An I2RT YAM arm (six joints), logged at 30 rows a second.
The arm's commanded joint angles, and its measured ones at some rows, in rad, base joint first. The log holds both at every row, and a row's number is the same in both.
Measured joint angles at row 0:
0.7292, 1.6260, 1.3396, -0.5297, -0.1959, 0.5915
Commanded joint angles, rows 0 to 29:
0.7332, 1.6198, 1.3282, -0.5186, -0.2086, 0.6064
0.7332, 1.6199, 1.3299, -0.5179, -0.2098, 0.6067
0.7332, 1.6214, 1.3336, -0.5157, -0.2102, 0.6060
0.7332, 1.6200, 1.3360, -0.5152, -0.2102, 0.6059
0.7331, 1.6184, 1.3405, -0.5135, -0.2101, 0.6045
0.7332, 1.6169, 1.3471, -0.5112, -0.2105, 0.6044
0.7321, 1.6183, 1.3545, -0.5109, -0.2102, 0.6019
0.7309, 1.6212, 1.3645, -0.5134, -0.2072, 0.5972
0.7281, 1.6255, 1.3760, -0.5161, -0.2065, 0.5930
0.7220, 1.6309, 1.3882, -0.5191, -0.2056, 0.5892
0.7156, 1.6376, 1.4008, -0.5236, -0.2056, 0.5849
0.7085, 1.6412, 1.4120, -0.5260, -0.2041, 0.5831
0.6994, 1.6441, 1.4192, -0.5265, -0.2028, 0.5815
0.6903, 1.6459, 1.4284, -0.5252, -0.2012, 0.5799
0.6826, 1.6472, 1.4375, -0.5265, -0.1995, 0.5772
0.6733, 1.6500, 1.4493, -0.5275, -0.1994, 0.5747
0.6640, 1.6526, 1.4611, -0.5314, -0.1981, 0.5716
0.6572, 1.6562, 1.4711, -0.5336, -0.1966, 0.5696
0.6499, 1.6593, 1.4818, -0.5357, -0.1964, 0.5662
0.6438, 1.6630, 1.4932, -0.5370, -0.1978, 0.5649
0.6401, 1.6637, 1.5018, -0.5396, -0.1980, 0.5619
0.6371, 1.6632, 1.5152, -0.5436, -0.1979, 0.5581
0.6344, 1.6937, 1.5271, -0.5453, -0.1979, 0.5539
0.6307, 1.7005, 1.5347, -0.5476, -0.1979, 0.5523
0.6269, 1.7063, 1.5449, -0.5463, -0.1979, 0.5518
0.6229, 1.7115, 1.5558, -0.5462, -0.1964, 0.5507
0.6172, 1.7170, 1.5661, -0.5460, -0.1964, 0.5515
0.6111, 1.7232, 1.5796, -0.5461, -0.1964, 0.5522
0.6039, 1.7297, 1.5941, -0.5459, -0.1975, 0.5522
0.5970, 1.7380, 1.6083, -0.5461, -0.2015, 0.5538
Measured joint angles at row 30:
0.6170, 1.7164, 1.5574, -0.5339, -0.1993, 0.5755
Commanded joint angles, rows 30 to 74:
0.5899, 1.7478, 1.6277, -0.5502, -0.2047, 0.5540
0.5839, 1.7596, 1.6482, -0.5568, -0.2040, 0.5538
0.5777, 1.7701, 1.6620, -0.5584, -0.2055, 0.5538
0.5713, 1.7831, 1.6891, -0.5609, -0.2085, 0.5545
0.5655, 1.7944, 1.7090, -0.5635, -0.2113, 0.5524
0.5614, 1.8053, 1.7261, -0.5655, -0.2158, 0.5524
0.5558, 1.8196, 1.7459, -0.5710, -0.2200, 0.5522
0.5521, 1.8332, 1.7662, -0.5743, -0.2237, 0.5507
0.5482, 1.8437, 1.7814, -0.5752, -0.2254, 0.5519
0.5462, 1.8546, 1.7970, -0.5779, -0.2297, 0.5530
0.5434, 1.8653, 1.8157, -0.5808, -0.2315, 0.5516
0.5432, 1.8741, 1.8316, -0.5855, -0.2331, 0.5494
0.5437, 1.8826, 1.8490, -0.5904, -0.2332, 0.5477
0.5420, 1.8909, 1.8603, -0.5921, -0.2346, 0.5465
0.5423, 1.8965, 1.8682, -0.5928, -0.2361, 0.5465
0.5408, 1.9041, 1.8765, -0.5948, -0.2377, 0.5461
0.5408, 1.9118, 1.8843, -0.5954, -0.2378, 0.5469
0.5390, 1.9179, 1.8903, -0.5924, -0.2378, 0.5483
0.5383, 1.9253, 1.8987, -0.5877, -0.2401, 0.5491
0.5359, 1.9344, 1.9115, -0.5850, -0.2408, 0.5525
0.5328, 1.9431, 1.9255, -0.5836, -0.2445, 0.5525
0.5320, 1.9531, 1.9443, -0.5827, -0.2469, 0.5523
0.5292, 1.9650, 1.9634, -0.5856, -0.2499, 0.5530
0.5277, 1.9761, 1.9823, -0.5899, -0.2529, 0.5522
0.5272, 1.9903, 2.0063, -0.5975, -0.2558, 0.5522
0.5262, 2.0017, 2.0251, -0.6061, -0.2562, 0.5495
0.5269, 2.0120, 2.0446, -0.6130, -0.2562, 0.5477
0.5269, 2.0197, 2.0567, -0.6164, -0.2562, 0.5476
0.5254, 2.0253, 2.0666, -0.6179, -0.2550, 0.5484
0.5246, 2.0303, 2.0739, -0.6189, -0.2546, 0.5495
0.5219, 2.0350, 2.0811, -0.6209, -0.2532, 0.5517
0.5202, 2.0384, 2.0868, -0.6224, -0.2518, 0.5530
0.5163, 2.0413, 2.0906, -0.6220, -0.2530, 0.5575
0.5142, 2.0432, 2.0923, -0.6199, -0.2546, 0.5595
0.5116, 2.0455, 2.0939, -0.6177, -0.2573, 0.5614
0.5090, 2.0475, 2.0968, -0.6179, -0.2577, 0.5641
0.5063, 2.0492, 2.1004, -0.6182, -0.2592, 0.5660
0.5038, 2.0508, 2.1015, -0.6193, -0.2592, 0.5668
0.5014, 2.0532, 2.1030, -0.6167, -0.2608, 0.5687
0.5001, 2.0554, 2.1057, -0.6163, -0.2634, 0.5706
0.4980, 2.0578, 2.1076, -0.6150, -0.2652, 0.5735
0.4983, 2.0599, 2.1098, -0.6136, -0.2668, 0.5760
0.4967, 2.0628, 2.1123, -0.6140, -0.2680, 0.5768
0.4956, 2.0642, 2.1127, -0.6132, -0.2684, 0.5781
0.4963, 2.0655, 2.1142, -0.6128, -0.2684, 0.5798
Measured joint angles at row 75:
0.4984, 2.0472, 2.0796, -0.5987, -0.2481, 0.5644
